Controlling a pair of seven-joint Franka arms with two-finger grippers.
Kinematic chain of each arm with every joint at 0, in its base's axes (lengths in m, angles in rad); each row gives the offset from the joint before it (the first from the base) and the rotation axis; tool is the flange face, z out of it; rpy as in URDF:
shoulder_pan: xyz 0 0 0.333 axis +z
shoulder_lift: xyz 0 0 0 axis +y
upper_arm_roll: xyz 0 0 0.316 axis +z
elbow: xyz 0.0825 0 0 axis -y
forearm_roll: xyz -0.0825 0 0.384 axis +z
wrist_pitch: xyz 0 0 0 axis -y
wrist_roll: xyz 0.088 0 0 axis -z
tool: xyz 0 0 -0.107 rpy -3.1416 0 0
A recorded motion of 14 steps. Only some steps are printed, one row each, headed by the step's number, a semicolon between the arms.
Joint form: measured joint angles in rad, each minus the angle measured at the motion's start. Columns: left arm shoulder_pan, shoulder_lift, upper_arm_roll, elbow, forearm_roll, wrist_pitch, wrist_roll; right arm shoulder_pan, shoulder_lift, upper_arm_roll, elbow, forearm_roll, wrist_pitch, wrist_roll.
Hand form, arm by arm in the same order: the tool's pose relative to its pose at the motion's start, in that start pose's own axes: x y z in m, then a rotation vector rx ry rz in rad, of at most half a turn. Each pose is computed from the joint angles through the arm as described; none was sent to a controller.
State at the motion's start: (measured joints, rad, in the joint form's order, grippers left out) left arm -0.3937 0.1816 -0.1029 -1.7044 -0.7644 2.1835 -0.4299; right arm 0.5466 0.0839 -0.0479 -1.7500 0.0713 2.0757 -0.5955
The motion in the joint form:
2: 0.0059 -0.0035 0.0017 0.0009 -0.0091 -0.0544 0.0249; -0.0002 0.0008 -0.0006 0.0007 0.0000 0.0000 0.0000
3: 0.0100 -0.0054 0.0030 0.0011 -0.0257 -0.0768 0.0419; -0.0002 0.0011 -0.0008 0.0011 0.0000 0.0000 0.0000
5: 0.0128 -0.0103 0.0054 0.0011 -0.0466 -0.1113 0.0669; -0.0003 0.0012 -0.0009 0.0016 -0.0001 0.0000 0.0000
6: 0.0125 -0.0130 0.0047 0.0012 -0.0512 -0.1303 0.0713; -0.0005 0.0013 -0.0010 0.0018 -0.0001 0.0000 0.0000
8: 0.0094 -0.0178 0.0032 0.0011 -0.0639 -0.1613 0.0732; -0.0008 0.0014 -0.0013 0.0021 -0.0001 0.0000 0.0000
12: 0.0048 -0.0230 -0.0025 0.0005 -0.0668 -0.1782 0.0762; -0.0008 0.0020 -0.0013 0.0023 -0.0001 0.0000 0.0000
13: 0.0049 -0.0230 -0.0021 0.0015 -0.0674 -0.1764 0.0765; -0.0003 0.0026 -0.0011 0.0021 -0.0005 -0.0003 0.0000
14: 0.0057 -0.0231 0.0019 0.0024 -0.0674 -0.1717 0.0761; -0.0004 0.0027 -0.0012 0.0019 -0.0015 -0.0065 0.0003
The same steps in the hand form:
2: -0.0031 -0.0028 -0.0002 0.0115 -0.0453 0.0171; -0.0001 0.0005 0.0002 -0.0002 -0.0002 0.0008
3: -0.0038 -0.0040 -0.0013 0.0052 -0.0667 0.0227; -0.0001 0.0007 0.0002 -0.0003 -0.0001 0.0009
5: -0.0069 -0.0044 -0.0030 -0.0022 -0.0991 0.0367; 0.0000 0.0008 0.0000 -0.0007 0.0001 0.0010
6: -0.0101 -0.0038 -0.0026 -0.0005 -0.1175 0.0416; -0.0001 0.0010 -0.0001 -0.0008 0.0002 0.0013
8: -0.0170 -0.0016 -0.0012 -0.0010 -0.1511 0.0441; -0.0002 0.0013 -0.0001 -0.0011 0.0003 0.0019
12: -0.0247 0.0021 0.0009 0.0016 -0.1725 0.0563; -0.0001 0.0014 0.0001 -0.0009 -0.0001 0.0019
13: -0.0243 0.0024 0.0003 -0.0002 -0.1701 0.0565; 0.0000 0.0010 0.0007 -0.0004 -0.0011 0.0011
14: -0.0218 0.0017 -0.0019 -0.0029 -0.1618 0.0534; -0.0007 0.0008 0.0014 0.0024 -0.0070 0.0011

